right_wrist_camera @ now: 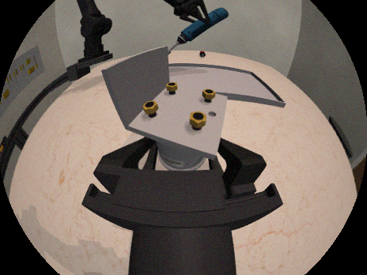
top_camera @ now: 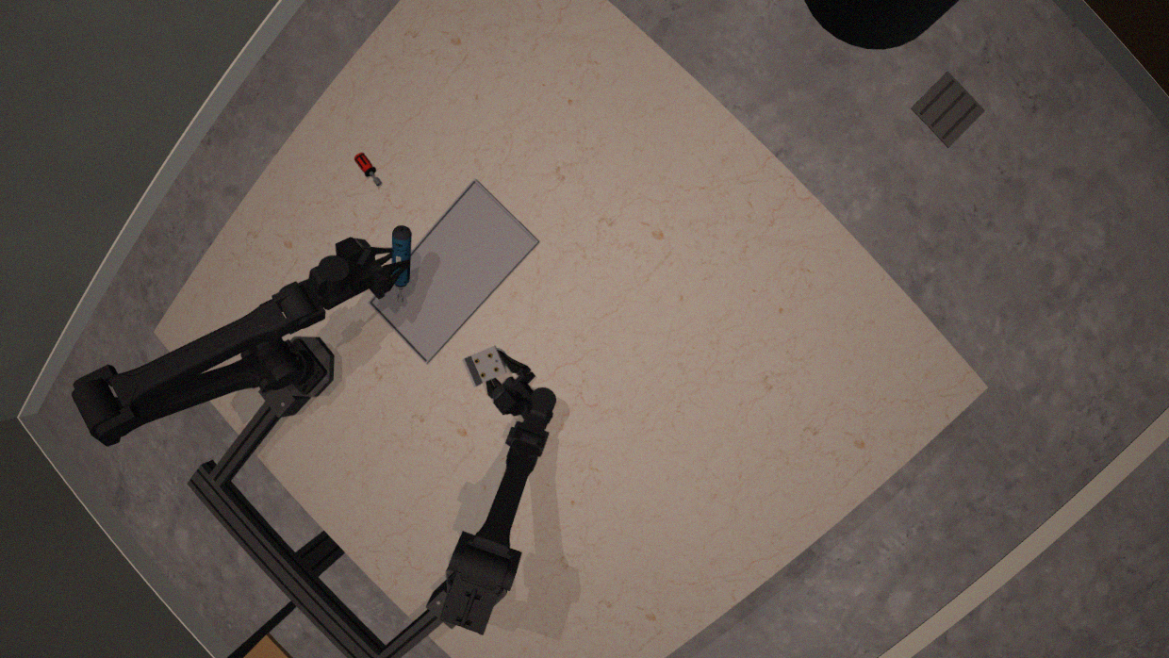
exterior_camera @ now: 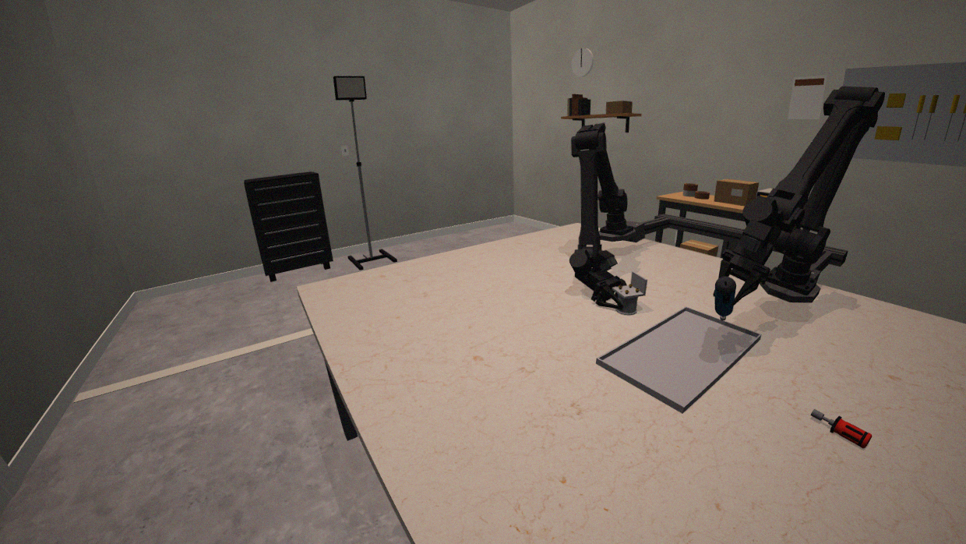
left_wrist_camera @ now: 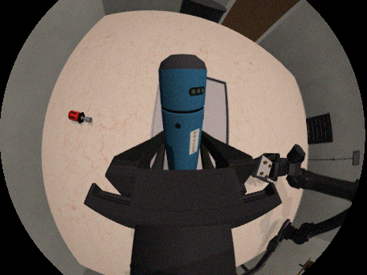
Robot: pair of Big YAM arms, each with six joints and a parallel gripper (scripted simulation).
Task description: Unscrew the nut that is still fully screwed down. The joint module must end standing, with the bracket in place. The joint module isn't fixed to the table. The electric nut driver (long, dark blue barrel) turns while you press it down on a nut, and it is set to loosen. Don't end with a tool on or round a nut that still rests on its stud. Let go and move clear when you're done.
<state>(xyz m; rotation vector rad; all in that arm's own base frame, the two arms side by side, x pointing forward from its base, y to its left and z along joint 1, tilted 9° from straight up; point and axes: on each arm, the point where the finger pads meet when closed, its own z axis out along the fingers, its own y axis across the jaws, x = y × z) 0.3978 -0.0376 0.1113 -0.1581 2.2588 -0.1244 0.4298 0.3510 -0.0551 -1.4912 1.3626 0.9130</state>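
Right now the joint module is 1 cm above my right hand. Round my right hand: flat grey tray: 5 cm ahead, 24 cm to the left, 2 cm below; then red-handled screwdriver: 5 cm ahead, 58 cm to the left, 1 cm below; then grey bracket: 5 cm above.
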